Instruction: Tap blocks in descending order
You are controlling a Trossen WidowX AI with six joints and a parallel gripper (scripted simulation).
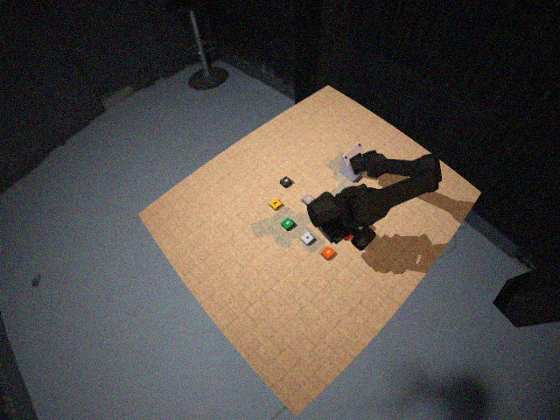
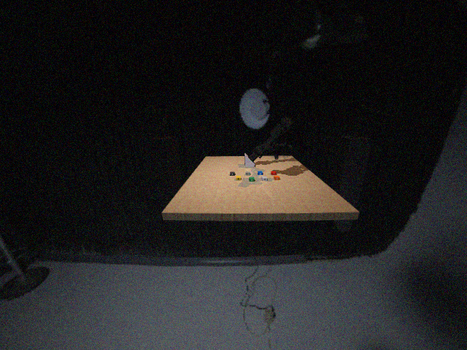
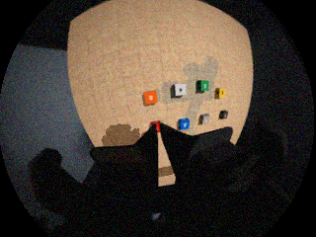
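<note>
Right now my gripper tip is 6 cm past the red block and 11 cm above it. Also, from my gripper tip: white block: 5 cm ahead, 8 cm to the right, 11 cm below; then blue block: 6 cm behind, 10 cm to the right, 11 cm below; then orange block: 3 cm ahead, 1 cm to the left, 11 cm below.
</note>
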